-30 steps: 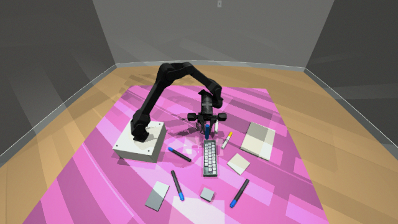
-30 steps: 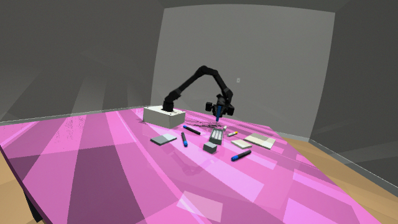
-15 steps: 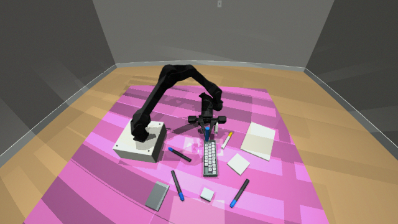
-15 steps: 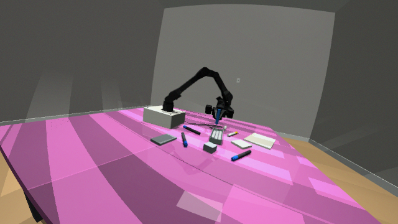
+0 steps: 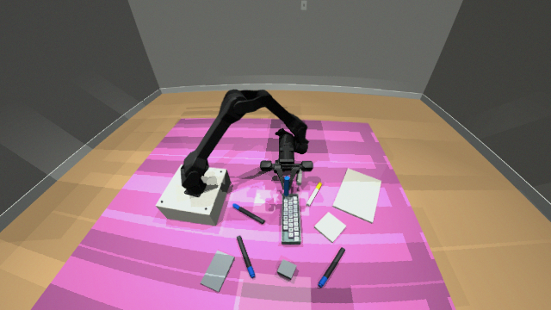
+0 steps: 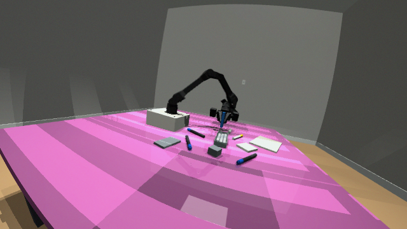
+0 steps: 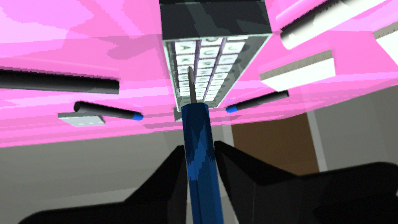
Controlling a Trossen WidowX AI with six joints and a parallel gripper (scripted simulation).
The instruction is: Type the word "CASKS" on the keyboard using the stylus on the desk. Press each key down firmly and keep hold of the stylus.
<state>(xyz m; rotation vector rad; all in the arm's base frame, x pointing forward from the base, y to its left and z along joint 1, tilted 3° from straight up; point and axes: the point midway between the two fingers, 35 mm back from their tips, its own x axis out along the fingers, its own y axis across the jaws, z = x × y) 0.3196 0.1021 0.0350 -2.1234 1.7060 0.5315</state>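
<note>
Now: gripper tip 240 mm to the left of the grey block, 70 mm above it and 50 mm short of it. From my gripper tip the other things lie so: stylus tip: 50 mm below; then blue stylus: 10 mm below; then white-and-yellow marker: 110 mm ahead, 80 mm below, 70 mm to the left.
</note>
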